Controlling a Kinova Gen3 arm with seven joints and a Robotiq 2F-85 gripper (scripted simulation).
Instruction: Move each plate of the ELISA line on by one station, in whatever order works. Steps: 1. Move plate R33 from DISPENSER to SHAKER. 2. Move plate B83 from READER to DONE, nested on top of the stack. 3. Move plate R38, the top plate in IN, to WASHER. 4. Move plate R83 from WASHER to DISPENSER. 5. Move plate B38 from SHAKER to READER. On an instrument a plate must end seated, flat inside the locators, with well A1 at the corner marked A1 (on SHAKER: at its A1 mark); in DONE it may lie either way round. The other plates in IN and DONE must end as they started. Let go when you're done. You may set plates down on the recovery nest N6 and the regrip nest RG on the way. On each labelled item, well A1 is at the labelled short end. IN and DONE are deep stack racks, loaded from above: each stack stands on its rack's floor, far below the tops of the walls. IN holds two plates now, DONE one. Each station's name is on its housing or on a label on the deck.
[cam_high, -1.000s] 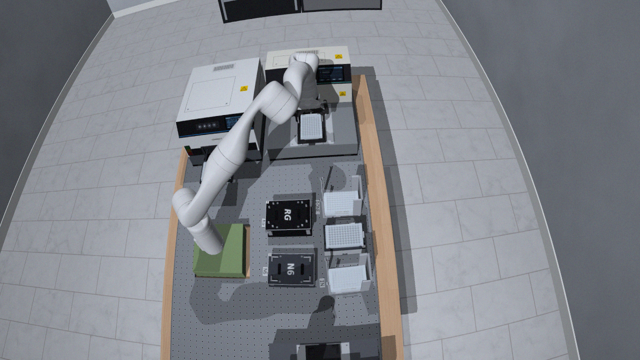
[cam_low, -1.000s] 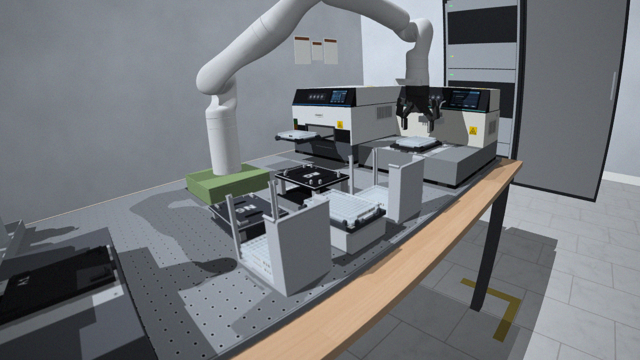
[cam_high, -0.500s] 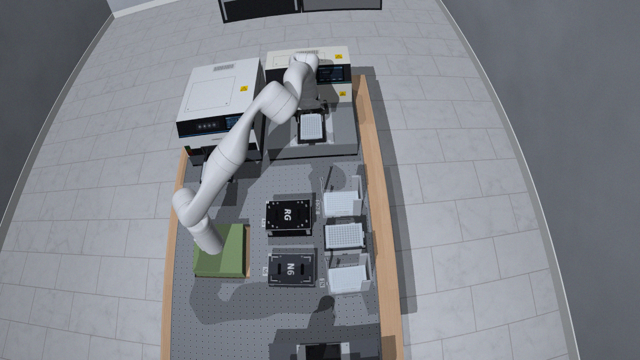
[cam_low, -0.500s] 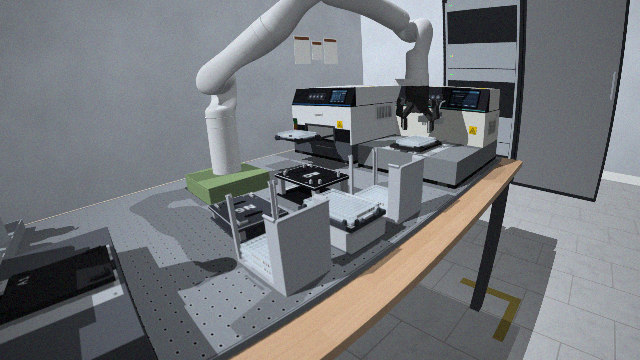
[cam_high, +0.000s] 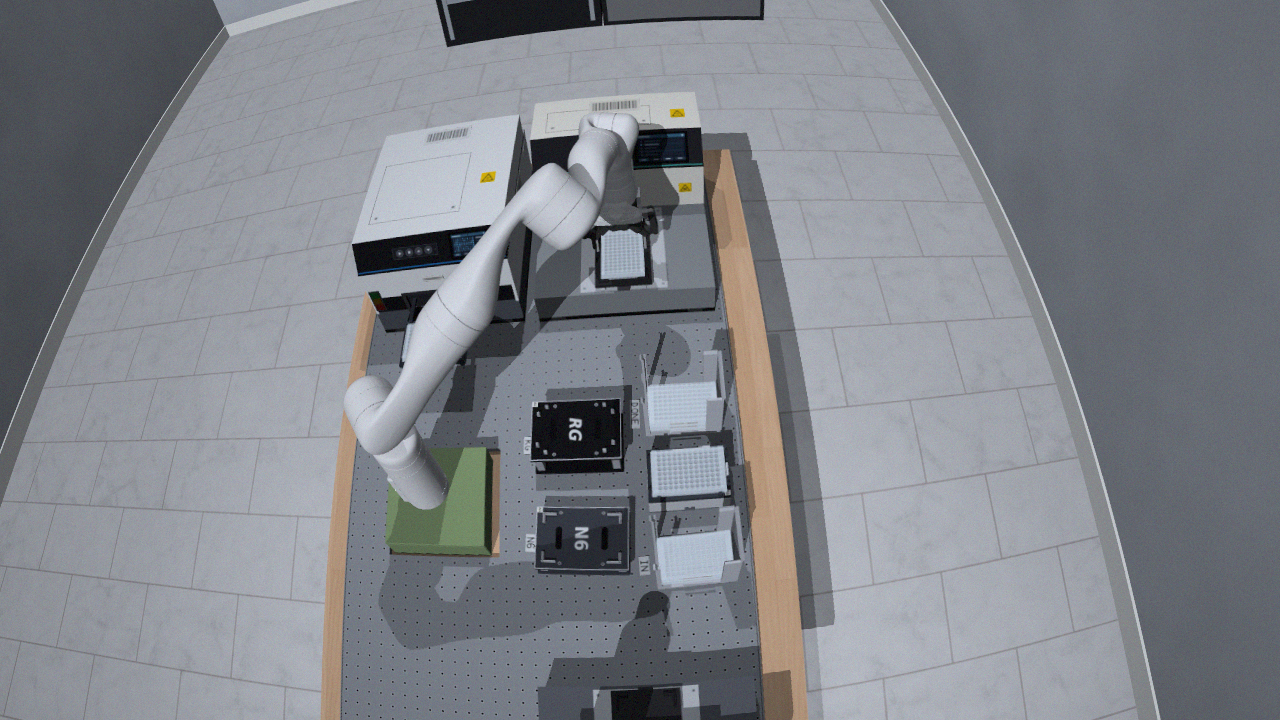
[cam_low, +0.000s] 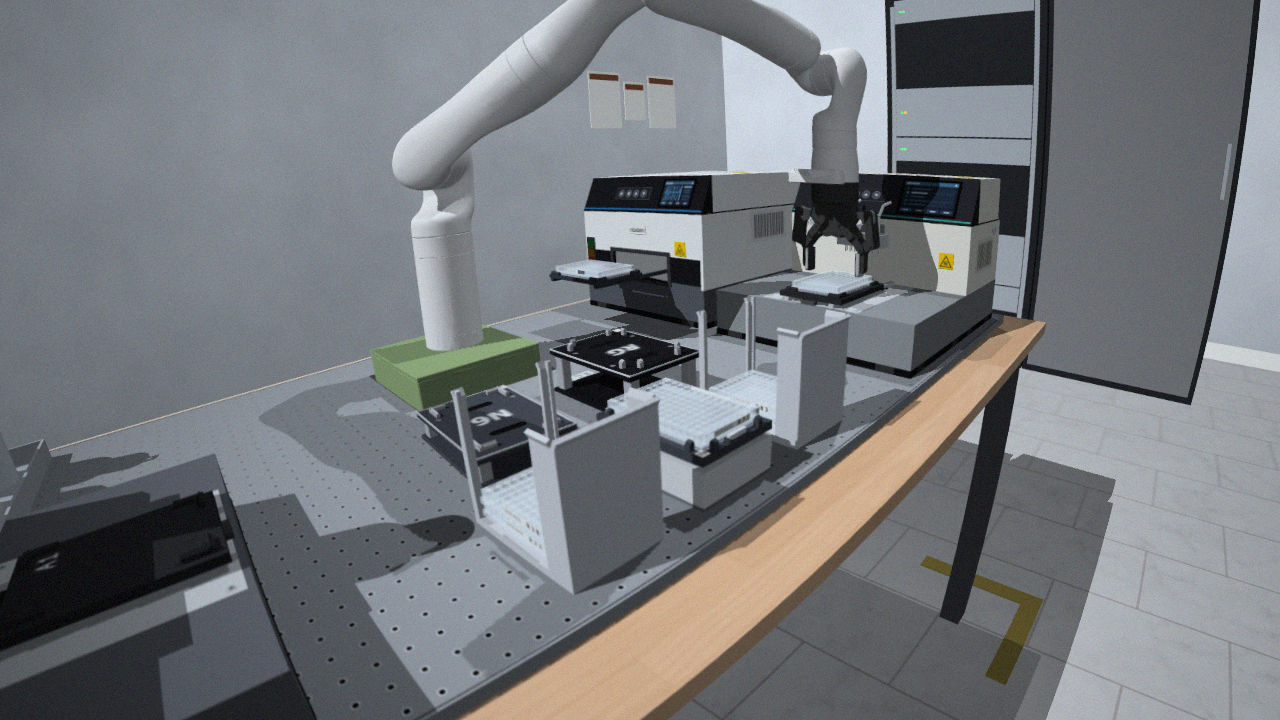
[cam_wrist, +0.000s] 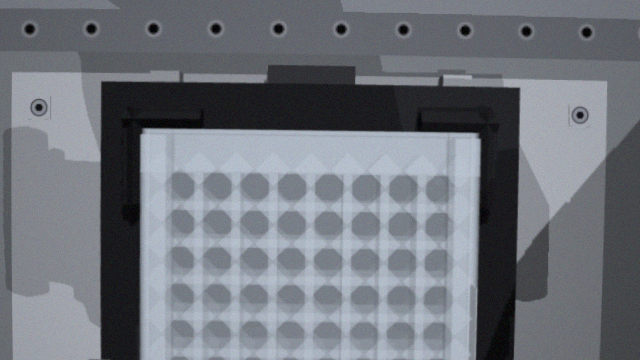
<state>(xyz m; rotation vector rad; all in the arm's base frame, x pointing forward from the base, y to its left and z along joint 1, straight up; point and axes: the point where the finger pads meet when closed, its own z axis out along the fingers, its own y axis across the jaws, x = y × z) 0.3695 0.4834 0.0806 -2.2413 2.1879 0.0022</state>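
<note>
Now: the plate R83 2 cm below my hand. The rest, counted from my hand: plate B83: 31 cm to the right, 11 cm ahead, 9 cm below; then washer nest: 3 cm below; then washer head: 10 cm to the left, 4 cm above.
</note>
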